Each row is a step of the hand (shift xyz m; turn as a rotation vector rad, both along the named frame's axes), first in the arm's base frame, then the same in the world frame.
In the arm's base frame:
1: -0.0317 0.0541 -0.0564 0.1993 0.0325 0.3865
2: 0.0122 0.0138 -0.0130 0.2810 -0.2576 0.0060
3: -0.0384 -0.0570 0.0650 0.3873 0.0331 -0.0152
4: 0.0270 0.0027 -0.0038 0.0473 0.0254 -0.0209
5: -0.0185 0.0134 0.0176 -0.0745 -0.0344 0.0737
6: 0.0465 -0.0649 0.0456 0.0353 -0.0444 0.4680
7: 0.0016 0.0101 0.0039 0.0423 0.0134 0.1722
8: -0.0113 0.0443 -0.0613 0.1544 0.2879 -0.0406
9: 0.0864 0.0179 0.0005 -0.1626 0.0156 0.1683
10: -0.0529 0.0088 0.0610 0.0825 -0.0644 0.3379
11: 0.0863 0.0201 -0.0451 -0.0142 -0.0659 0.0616
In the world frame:
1: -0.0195 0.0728 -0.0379 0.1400 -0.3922 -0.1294
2: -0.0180 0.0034 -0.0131 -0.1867 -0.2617 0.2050
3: 0.0743 -0.0299 0.0504 -0.2798 -0.2545 -0.0908
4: -0.0215 -0.0158 -0.0062 -0.0482 -0.0133 -0.0286
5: 0.0253 0.0043 -0.0131 0.1052 -0.0051 0.0326
6: 0.0016 -0.0784 0.0479 0.3135 -0.3495 -0.0427
7: 0.0016 -0.0014 -0.0107 0.0946 -0.1423 -0.0492
8: -0.0370 0.0594 -0.0308 -0.1404 -0.0143 -0.2974
9: -0.0598 -0.0569 -0.0312 0.2338 0.0050 -0.0183
10: 0.0805 -0.0017 -0.0107 0.1873 -0.3000 -0.0084
11: -0.0926 -0.0257 -0.0255 0.0552 -0.0467 0.0558

